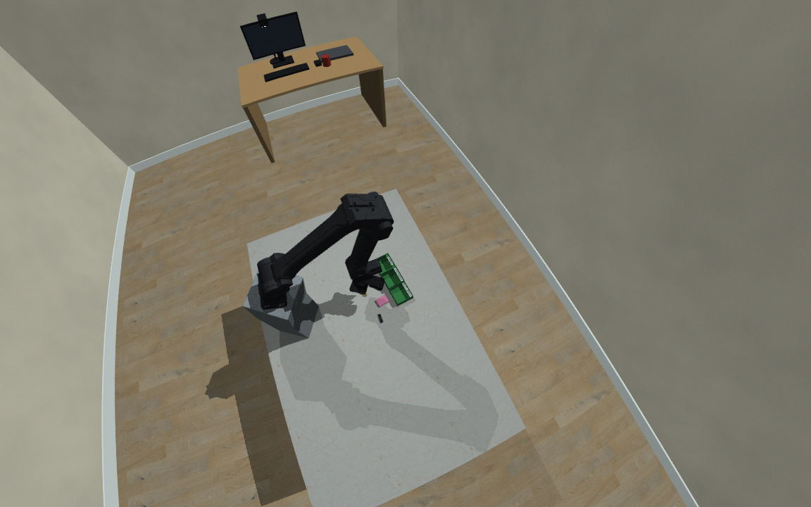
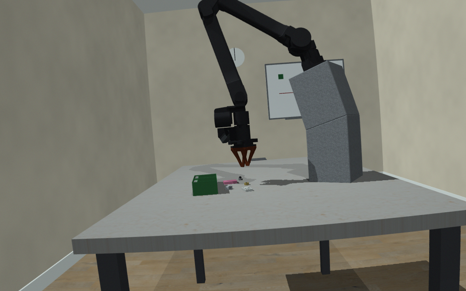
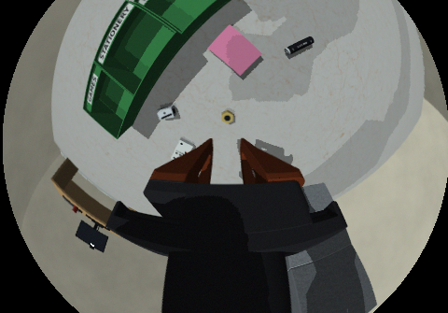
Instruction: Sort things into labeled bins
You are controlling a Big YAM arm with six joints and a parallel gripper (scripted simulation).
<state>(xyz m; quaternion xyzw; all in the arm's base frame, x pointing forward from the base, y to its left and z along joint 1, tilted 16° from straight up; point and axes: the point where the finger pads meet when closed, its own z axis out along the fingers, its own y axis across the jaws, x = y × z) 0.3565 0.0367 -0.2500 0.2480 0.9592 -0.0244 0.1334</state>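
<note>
Now: hand 7 cm above the brass nut. The rest, counted from my hand: grey-white piece 7 cm to the left, 7 cm below, 5 cm ahead; pink eraser 7 cm below, 7 cm ahead, 5 cm to the right; white domino 10 cm to the left, 7 cm below, 2 cm behind.
</note>
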